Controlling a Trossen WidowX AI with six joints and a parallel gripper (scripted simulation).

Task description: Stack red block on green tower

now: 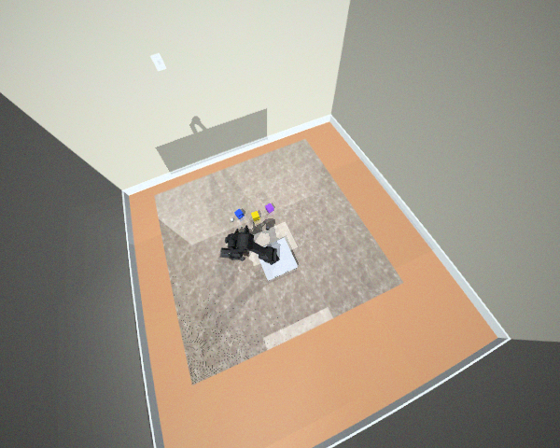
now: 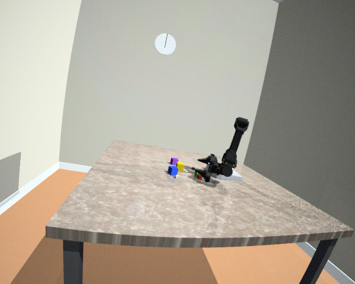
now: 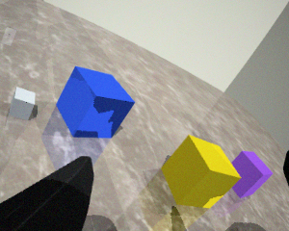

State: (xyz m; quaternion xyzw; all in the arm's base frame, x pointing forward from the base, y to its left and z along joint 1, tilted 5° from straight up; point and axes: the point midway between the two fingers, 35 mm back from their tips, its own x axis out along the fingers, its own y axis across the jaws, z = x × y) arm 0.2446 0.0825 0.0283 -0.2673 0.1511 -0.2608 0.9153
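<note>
Now: gripper tip 7 cm above the red block, 3 cm past it and 2 cm to the right of it. The rest, counted from my gripper tip: small white cube: 12 cm ahead, 7 cm below, 3 cm to the left; yellow cube: 12 cm to the right, 6 cm below, 5 cm ahead; blue cube: 13 cm ahead, 6 cm below, 3 cm to the right.
</note>
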